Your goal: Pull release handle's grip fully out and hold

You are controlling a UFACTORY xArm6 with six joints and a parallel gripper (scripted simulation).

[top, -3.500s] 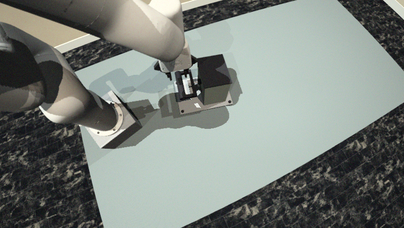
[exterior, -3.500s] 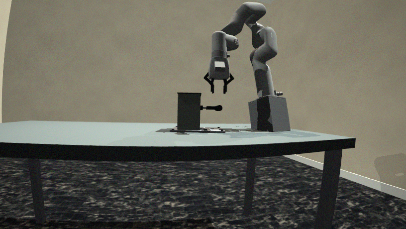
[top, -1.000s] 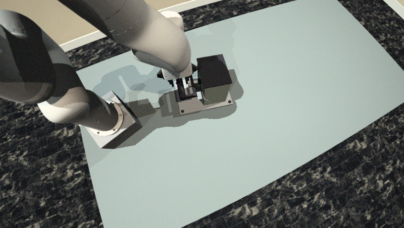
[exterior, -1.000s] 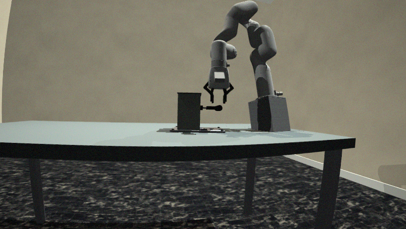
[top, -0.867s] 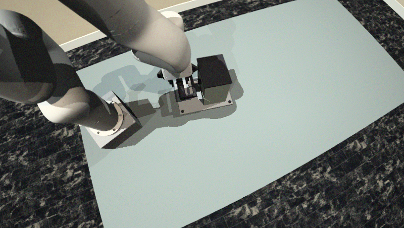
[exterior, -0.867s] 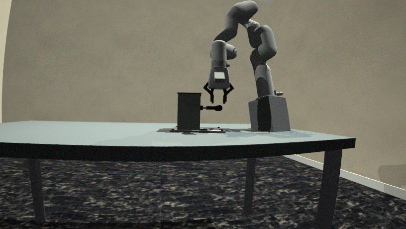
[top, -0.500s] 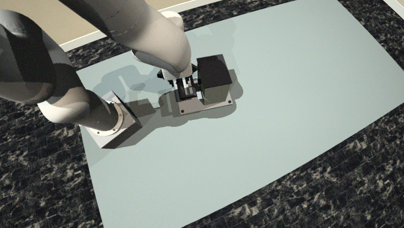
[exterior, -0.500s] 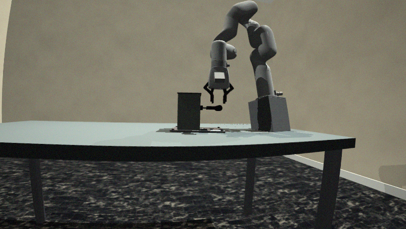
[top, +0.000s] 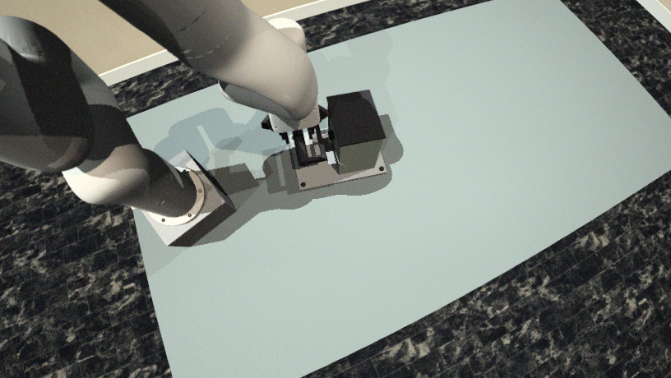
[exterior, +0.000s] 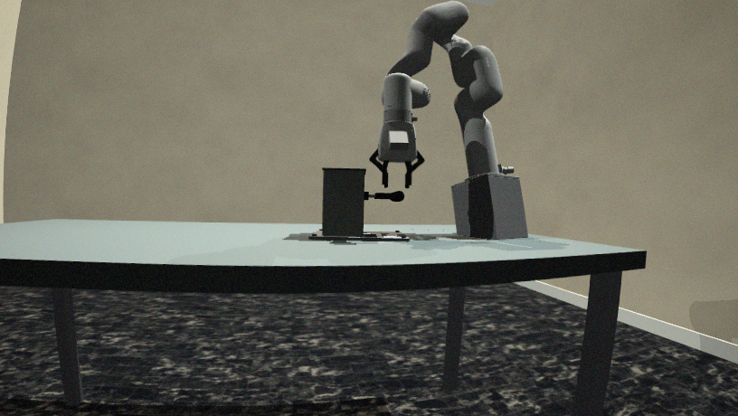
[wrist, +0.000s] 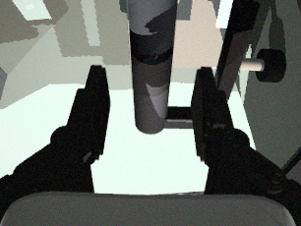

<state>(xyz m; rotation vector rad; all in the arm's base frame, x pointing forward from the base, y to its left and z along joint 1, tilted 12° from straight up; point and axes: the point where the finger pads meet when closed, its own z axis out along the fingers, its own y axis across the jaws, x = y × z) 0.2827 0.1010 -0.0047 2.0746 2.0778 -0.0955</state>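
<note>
My gripper is now 10 cm short of the base plate and 14 cm above it.
</note>
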